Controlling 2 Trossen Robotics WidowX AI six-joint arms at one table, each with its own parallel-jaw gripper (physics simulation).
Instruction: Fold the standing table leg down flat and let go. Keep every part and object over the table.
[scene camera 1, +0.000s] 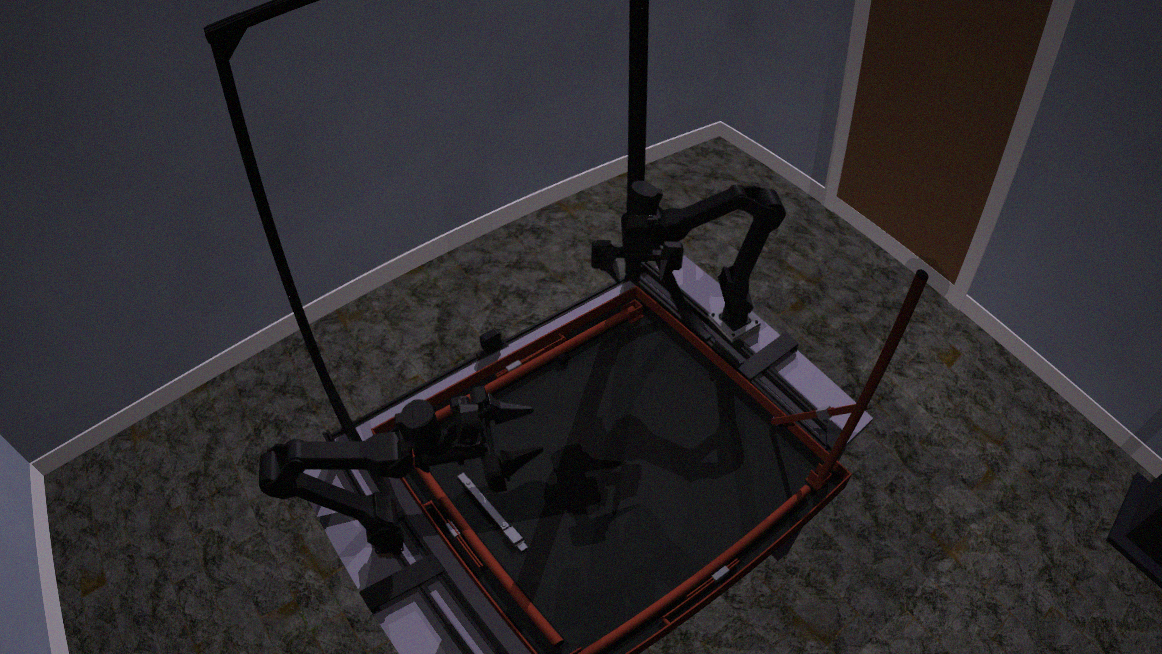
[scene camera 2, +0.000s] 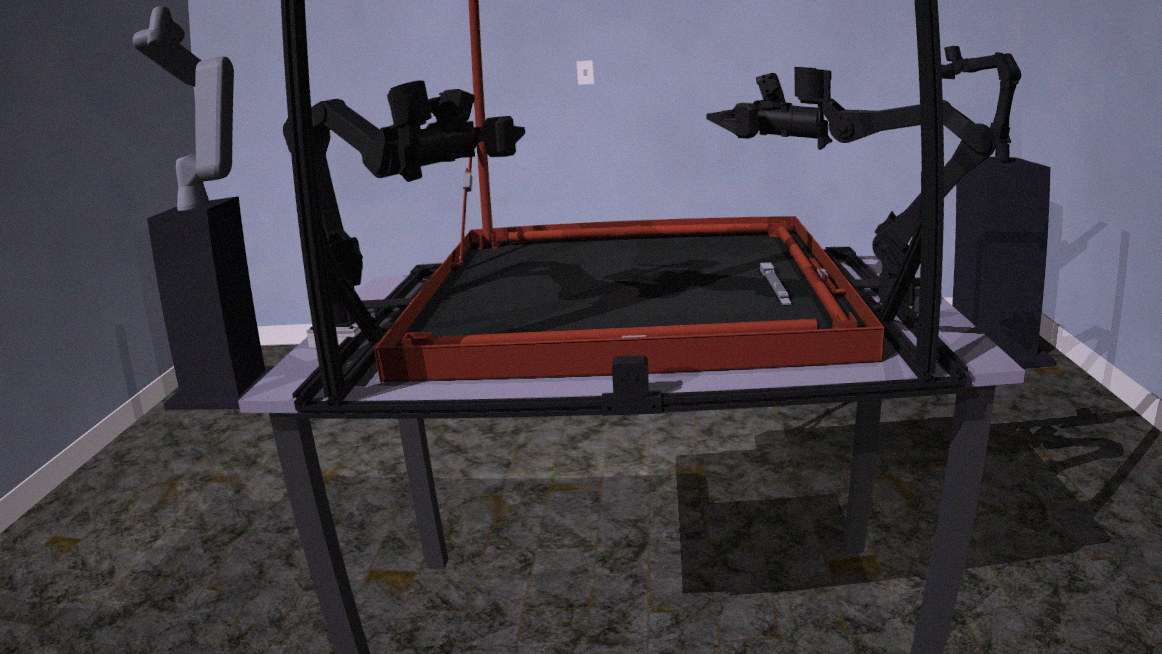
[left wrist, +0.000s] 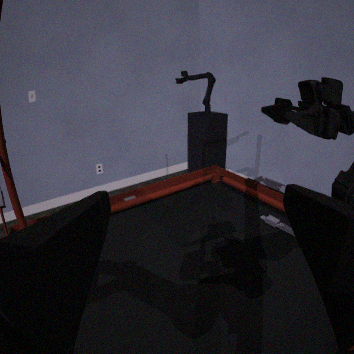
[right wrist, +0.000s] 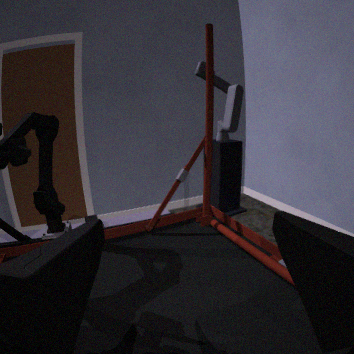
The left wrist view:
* left gripper: 199, 197
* right gripper: 272, 111
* red-rimmed table: 184, 177
